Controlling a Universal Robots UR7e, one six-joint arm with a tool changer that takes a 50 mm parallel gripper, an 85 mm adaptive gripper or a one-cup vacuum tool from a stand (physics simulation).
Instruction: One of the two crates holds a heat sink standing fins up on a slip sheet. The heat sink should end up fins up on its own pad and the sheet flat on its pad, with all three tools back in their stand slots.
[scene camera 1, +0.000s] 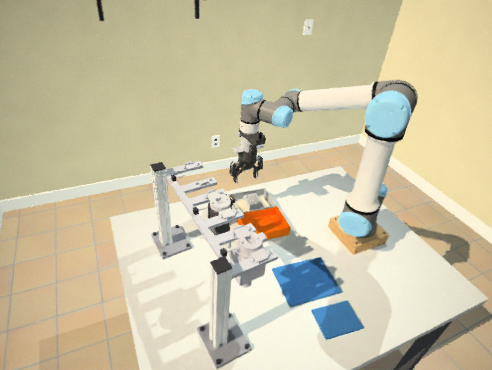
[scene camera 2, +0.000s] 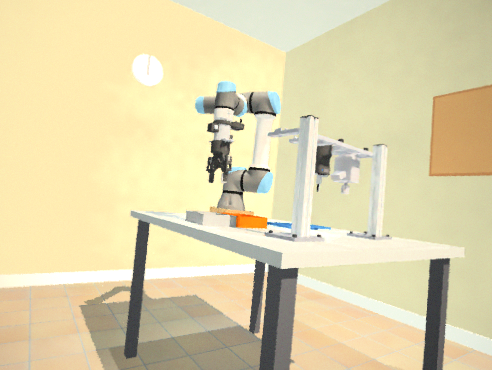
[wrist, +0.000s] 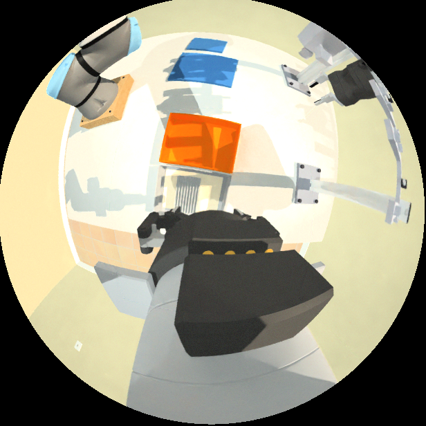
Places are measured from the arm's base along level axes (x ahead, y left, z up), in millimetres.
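Where they show: end effector, tool point: (scene camera 2: 221, 137); arm's base, origin of the base link: (scene camera 2: 230, 209).
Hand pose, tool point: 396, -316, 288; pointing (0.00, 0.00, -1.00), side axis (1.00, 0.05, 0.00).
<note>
Things, the pixels of their top centre, and the offset from my tool point, as dx, dy, dz. "spot": a spot on its surface instead.
- grey crate, middle of its top: (scene camera 2: 210, 212) (scene camera 1: 252, 200) -41, +5, -298
- finned heat sink, middle of its top: (scene camera 1: 253, 200) -50, +3, -306
- large blue pad, surface spot: (scene camera 1: 305, 284) spot: -44, +471, -331
- small blue pad, surface spot: (scene camera 1: 338, 320) spot: -72, +635, -330
- pale vacuum tool, middle of its top: (scene camera 1: 249, 235) (scene camera 2: 346, 147) +214, +479, +24
- orange crate, middle of its top: (scene camera 2: 241, 215) (scene camera 1: 263, 220) -31, +147, -298
My gripper (scene camera 1: 247, 177) (scene camera 2: 220, 177), the 85 mm adaptive one, is open and empty, high above the grey crate (scene camera 2: 205, 218) (wrist: 226, 194). In the wrist view its housing hides most of the fingers. The finned heat sink (scene camera 1: 257, 201) (wrist: 187, 194) stands fins up in that crate, on the cream slip sheet (wrist: 205, 191). The large blue pad (scene camera 1: 305, 284) (wrist: 205, 70) and small blue pad (scene camera 1: 338, 320) (wrist: 206, 45) lie on the table. The black 50 mm gripper (scene camera 2: 324, 160) (wrist: 352, 82) and pale vacuum tool (scene camera 2: 346, 170) (wrist: 321, 44) hang in the stand (scene camera 1: 161, 205) (scene camera 2: 304, 175).
An orange crate (scene camera 1: 279, 230) (scene camera 2: 251, 221) (wrist: 200, 145) sits against the grey crate, between it and the pads. The arm's base stands on a wooden block (scene camera 1: 357, 241) (wrist: 126, 97). The stand's two posts and crossbar rise beside the crates and pads.
</note>
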